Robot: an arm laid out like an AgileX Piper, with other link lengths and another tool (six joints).
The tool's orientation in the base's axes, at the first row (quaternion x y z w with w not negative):
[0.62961 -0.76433 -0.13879 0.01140]
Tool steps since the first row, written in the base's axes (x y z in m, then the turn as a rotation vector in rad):
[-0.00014 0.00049 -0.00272 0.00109 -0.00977 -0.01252]
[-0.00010 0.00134 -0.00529 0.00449 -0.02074 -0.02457]
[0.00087 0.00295 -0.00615 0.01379 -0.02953 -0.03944]
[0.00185 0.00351 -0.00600 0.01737 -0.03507 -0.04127]
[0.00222 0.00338 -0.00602 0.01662 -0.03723 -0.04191]
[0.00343 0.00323 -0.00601 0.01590 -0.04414 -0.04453]
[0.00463 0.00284 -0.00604 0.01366 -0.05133 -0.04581]
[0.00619 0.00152 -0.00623 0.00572 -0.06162 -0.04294]
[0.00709 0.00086 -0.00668 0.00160 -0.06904 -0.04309]
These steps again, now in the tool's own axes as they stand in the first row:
[-0.00002 -0.00040 0.00274 0.01118 -0.00553 0.00989]
[-0.00044 -0.00088 0.00537 0.02296 -0.01337 0.01865]
[-0.00206 -0.00173 0.00633 0.03187 -0.02714 0.02942]
[-0.00283 -0.00254 0.00611 0.03676 -0.03193 0.02939]
[-0.00278 -0.00292 0.00603 0.03911 -0.03172 0.02973]
[-0.00288 -0.00411 0.00576 0.04634 -0.03278 0.03102]
[-0.00275 -0.00533 0.00548 0.05395 -0.03214 0.03125]
[-0.00177 -0.00709 0.00510 0.06507 -0.02561 0.02799]
[-0.00125 -0.00817 0.00523 0.07312 -0.02294 0.02745]

